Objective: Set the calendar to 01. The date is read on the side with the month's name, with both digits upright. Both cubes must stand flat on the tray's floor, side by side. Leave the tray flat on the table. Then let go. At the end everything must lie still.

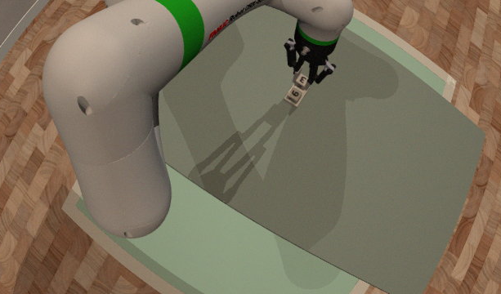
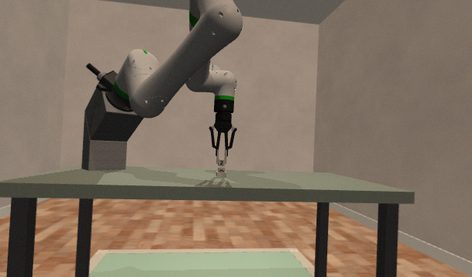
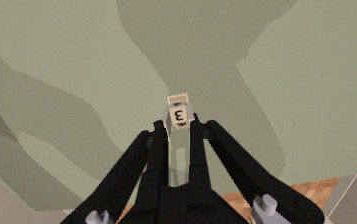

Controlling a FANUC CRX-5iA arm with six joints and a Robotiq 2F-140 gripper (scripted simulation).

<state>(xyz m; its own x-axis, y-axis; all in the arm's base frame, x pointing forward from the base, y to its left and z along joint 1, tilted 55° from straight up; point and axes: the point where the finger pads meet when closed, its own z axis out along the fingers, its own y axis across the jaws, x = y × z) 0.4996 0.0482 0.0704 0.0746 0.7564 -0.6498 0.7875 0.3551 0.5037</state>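
The calendar tray is 80 mm below my hand and 20 mm to the right of it.
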